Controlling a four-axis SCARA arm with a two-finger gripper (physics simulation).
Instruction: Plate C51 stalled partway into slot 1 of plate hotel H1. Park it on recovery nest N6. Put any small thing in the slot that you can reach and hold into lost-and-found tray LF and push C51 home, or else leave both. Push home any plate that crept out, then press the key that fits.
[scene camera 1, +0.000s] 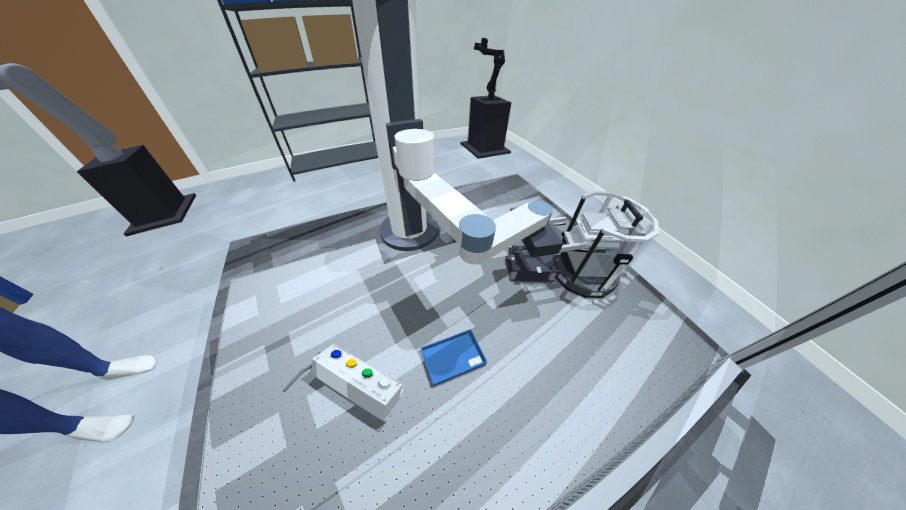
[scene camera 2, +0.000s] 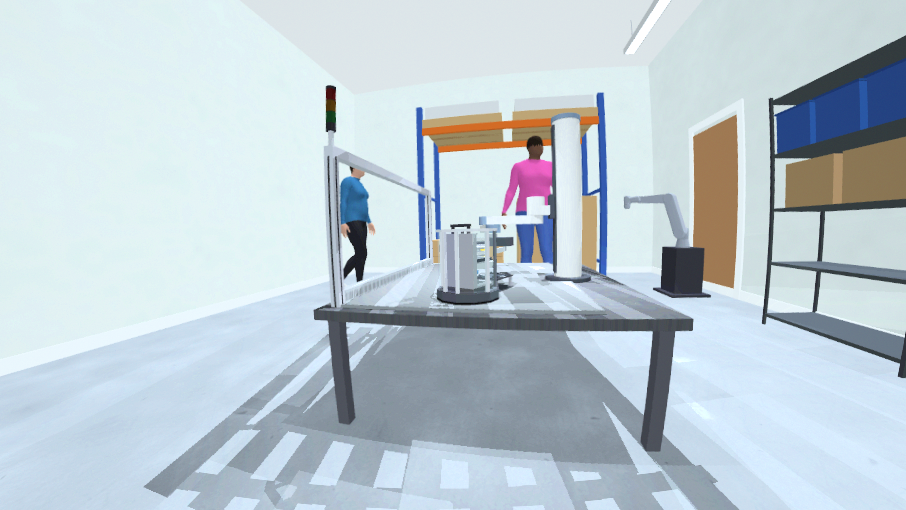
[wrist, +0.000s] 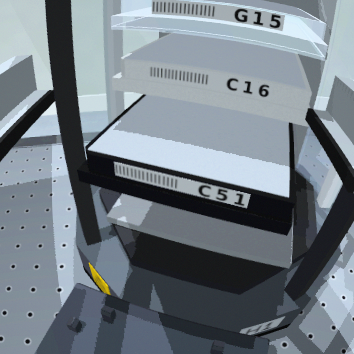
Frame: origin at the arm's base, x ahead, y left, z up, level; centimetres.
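Where they show: gripper, between the fingertips: (scene camera 1: 575, 231) (scene camera 2: 482, 250) (wrist: 179, 78); arm's base, origin of its link: (scene camera 1: 409, 230) (scene camera 2: 567, 278).
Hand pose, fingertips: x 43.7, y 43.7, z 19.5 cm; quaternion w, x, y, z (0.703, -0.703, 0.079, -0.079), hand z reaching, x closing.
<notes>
Each offset is from my fingertips to the centre of the thing.
Black-edged plate C51 {dx +2.6, dy +3.3, dz -3.4 cm} (wrist: 190, 192) sits lowest of the labelled plates in hotel H1 {dx +5.5, dy +8.4, dz -3.5 cm} (scene camera 1: 586, 290) (scene camera 2: 467, 295) (wrist: 72, 115), its front farther out than plate C16 {dx +4.1, dy +6.3, dz -0.6 cm} (wrist: 215, 95) above. A pale ledge shows under it; no small thing is visible in the slot. Clear plate G15 {dx +4.1, dy +6.3, dz +2.2 cm} (wrist: 220, 17) is higher. My gripper (wrist: 179, 78) is open and empty, its fingers either side of the stack, in front of it; scene camera 1 shows it at the hotel's open side. A dark pegged block {dx -4.1, dy -10.3, dz -14.7 cm} (scene camera 1: 531, 271) (wrist: 150, 322), perhaps nest N6, stands before the hotel; its label is unreadable. Blue tray {dx +13.8, dy -49.8, dz -17.4 cm} (scene camera 1: 450, 359) looks like LF.
A white key box {dx +10.8, dy -75.1, dz -14.0 cm} (scene camera 1: 355, 382) with blue, yellow, green and white keys stands left of the tray in scene camera 1. Black uprights of the hotel flank the plates in the wrist view. The arm's column (scene camera 1: 396, 190) (scene camera 2: 566, 202) stands on the table behind. A guard frame (scene camera 2: 336, 234) edges the table.
</notes>
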